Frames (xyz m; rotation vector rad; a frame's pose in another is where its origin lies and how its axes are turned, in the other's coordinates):
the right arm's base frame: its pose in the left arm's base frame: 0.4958 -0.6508 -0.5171 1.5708 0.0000 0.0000
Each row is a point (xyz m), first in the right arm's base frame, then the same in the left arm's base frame.
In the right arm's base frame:
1: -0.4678 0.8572 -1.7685
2: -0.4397 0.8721 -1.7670
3: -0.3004 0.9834 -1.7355
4: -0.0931 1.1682 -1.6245
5: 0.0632 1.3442 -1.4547
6: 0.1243 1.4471 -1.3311
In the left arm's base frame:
1: 0.0280 1.1177 0.3401
2: 0.0561 1.1162 0.3550
3: 0.1954 1.0847 0.4663
4: 0.4027 0.9737 0.6511
5: 0.5590 0.8039 0.8271
6: 0.6201 0.6803 0.9300

